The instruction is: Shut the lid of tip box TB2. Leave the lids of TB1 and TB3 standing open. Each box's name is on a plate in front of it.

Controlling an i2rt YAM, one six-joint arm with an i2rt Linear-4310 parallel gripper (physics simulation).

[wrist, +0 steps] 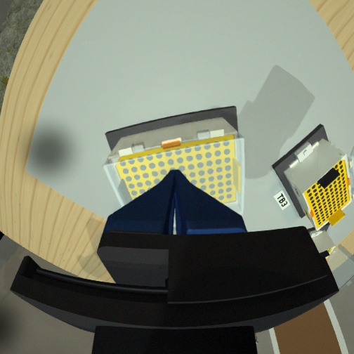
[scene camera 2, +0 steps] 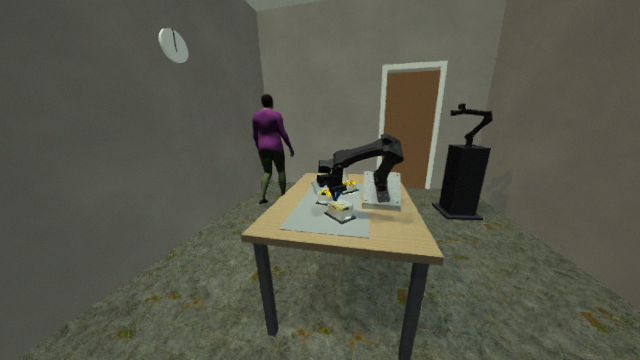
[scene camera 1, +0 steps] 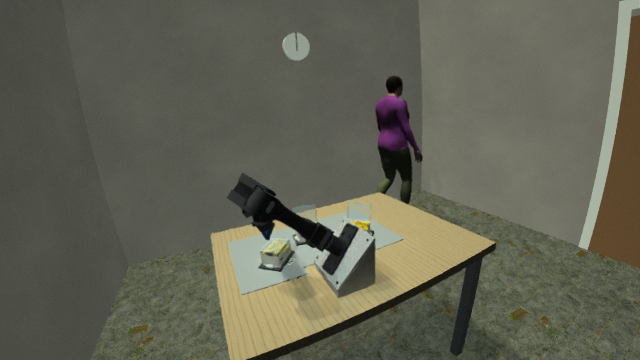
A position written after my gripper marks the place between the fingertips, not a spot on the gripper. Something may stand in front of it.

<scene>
I see my gripper [wrist: 174, 177], a clear lid [wrist: 215, 165] and a grey mat [wrist: 281, 72].
</scene>
